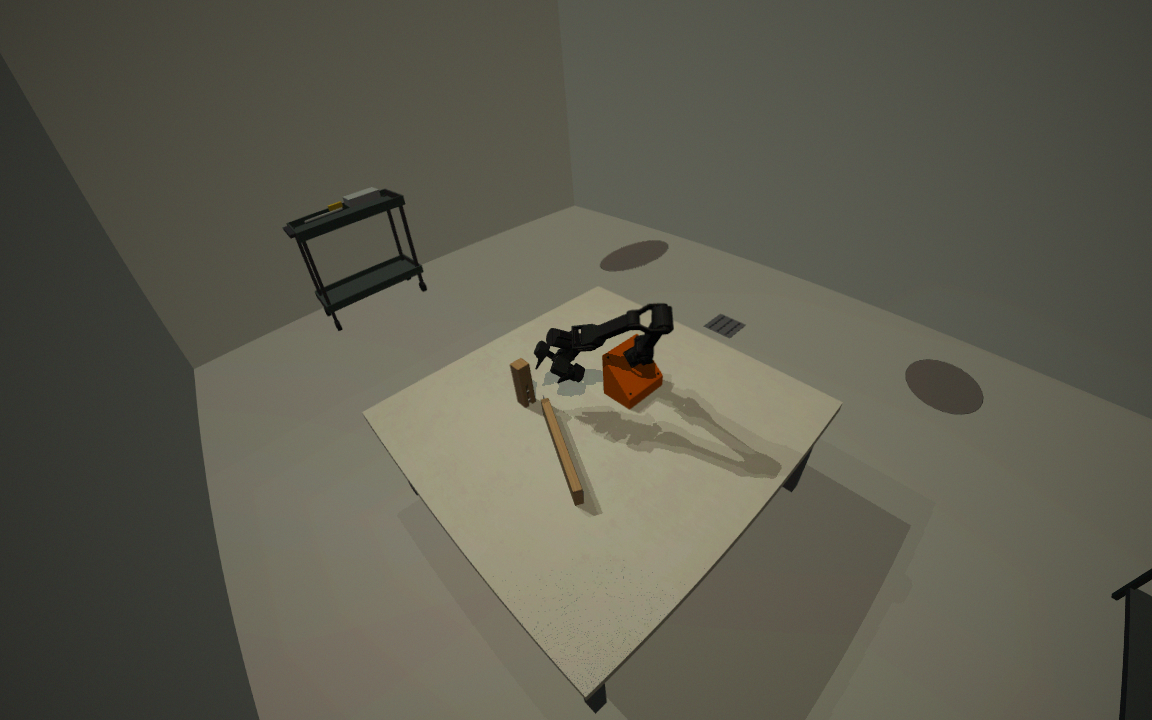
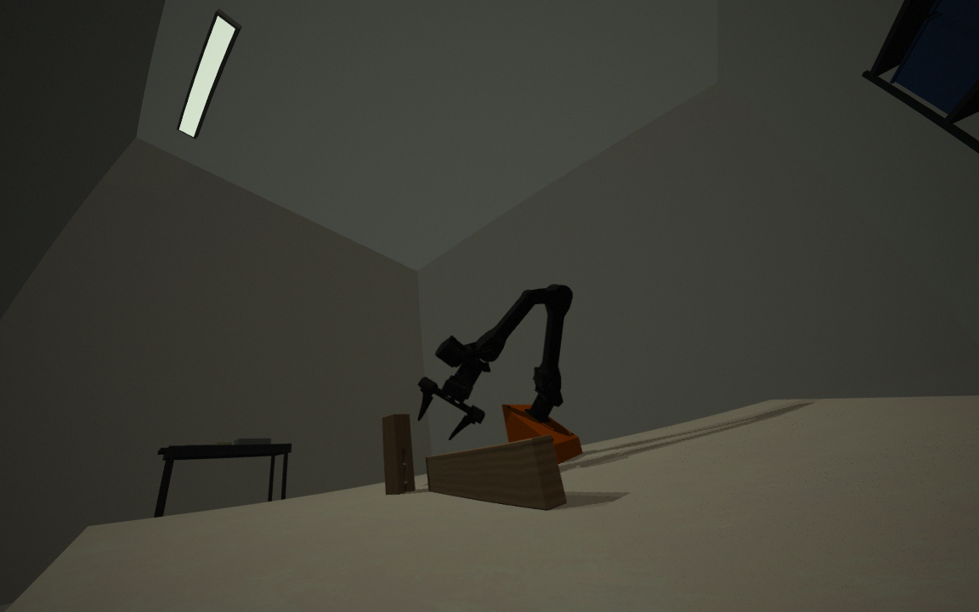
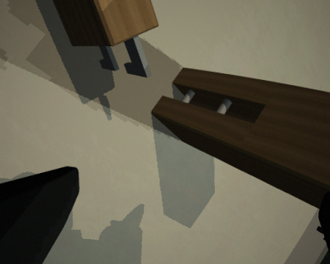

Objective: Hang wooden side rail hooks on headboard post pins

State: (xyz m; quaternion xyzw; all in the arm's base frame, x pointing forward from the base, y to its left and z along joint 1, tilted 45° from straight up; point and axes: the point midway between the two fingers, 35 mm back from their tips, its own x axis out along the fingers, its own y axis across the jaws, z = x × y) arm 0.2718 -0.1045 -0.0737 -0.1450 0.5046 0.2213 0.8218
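My gripper tip is 60 mm short of the headboard post, 70 mm to the left of it and 50 mm above it.
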